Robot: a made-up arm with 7 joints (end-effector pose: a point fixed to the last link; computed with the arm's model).
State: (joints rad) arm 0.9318 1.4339 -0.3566 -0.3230 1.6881 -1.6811 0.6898
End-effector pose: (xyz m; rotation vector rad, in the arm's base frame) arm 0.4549 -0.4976 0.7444 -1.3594 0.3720 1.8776
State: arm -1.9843 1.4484 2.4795 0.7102 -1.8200 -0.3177 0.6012
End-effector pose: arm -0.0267 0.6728 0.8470 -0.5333 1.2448 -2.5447
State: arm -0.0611 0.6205 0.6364 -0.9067 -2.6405 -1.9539 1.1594
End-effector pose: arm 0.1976 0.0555 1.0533 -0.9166 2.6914 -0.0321
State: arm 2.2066 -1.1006 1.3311 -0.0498 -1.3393 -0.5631 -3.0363
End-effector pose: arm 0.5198 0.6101 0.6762 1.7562 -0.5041 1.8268
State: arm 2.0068 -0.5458 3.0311 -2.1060 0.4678 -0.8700 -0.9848
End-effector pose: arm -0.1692 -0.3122 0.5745 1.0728 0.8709 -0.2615
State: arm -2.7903 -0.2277 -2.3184 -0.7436 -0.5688 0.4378 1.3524
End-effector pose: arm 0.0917 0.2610 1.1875 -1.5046 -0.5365 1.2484
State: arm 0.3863 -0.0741 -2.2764 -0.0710 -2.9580 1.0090 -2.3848
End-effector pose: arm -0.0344 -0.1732 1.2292 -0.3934 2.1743 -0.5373
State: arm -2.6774 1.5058 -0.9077 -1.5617 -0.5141 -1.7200 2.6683
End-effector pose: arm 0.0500 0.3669 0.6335 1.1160 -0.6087 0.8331
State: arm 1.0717 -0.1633 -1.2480 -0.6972 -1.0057 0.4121 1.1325
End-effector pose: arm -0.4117 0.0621 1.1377 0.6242 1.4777 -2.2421
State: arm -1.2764 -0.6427 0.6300 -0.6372 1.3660 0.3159 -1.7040
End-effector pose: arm -0.3175 -0.6559 0.8493 0.0928 1.7430 -0.5096
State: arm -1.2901 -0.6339 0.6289 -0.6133 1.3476 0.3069 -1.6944
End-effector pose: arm -0.3017 -0.6556 0.8674 0.0491 1.7442 -0.5274
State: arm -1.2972 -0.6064 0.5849 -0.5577 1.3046 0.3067 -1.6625
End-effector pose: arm -0.2675 -0.6498 0.9089 -0.0740 1.7321 -0.5528
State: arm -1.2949 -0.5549 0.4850 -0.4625 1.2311 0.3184 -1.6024
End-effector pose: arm -0.2111 -0.6255 0.9799 -0.2973 1.6949 -0.5911
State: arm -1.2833 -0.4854 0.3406 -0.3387 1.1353 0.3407 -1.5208
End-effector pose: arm -0.1424 -0.5667 1.0687 -0.5950 1.6243 -0.6453
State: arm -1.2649 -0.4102 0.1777 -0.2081 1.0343 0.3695 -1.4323
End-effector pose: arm -0.0792 -0.4734 1.1512 -0.9127 1.5224 -0.7114
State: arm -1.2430 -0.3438 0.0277 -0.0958 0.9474 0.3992 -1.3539
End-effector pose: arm -0.0361 -0.3707 1.2070 -1.1874 1.4090 -0.7760
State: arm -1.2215 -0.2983 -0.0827 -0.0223 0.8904 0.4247 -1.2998
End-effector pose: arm -0.0151 -0.2931 1.2336 -1.3718 1.3185 -0.8224
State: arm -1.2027 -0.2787 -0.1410 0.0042 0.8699 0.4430 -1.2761
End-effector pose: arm -0.0099 -0.2600 1.2413 -1.4502 1.2798 -0.8419
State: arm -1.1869 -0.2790 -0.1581 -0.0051 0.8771 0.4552 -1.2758
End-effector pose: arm -0.0135 -0.2634 1.2397 -1.4494 1.2881 -0.8389
